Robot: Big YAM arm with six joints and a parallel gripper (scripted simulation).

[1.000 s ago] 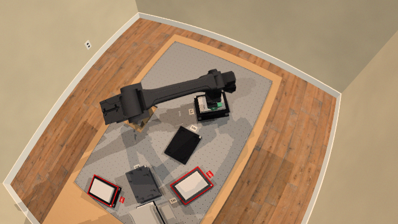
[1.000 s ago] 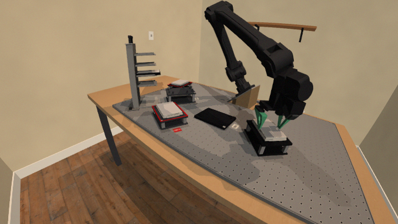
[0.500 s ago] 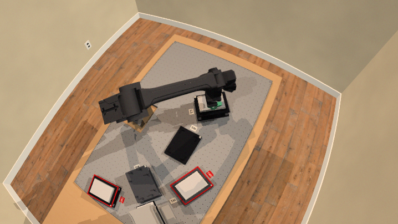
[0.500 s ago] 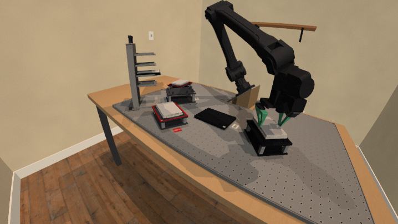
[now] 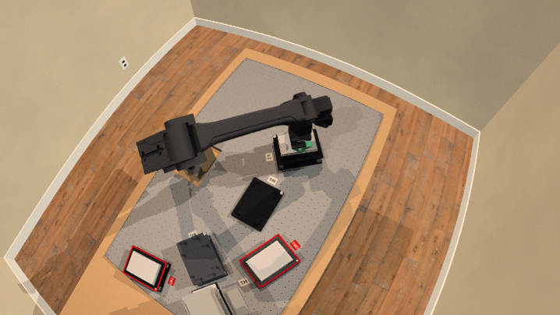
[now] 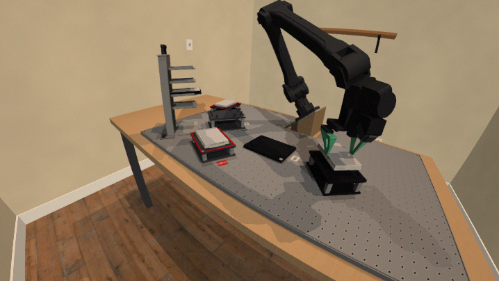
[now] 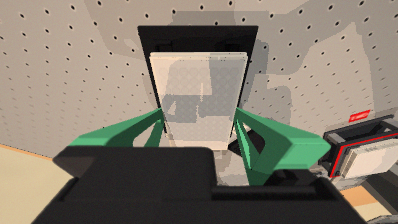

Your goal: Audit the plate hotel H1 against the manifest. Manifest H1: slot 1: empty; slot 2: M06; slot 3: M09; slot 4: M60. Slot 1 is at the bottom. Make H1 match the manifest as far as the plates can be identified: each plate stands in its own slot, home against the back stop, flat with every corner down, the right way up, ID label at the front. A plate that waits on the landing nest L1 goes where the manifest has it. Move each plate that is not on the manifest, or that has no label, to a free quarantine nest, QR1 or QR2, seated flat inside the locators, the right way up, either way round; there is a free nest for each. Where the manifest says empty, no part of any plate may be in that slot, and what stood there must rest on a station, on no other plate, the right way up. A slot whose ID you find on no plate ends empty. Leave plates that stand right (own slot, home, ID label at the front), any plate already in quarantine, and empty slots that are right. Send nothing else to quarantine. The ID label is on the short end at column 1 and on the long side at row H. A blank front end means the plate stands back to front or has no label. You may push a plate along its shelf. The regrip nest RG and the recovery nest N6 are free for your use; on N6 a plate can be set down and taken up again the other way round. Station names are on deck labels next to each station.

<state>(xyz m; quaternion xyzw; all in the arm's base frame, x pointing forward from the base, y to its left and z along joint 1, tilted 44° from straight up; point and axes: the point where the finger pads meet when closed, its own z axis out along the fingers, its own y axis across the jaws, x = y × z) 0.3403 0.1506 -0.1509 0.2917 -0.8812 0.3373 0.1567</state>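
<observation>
The raised black nest L1 lies 40 mm below my hand. Round my hand: flat black recovery nest N6: 30 mm behind, 250 mm to the right, 80 mm below; then H1 deck label: 70 mm ahead, 520 mm to the right, 90 mm below; then L1 deck label: 80 mm behind, 60 mm to the right, 90 mm below.
</observation>
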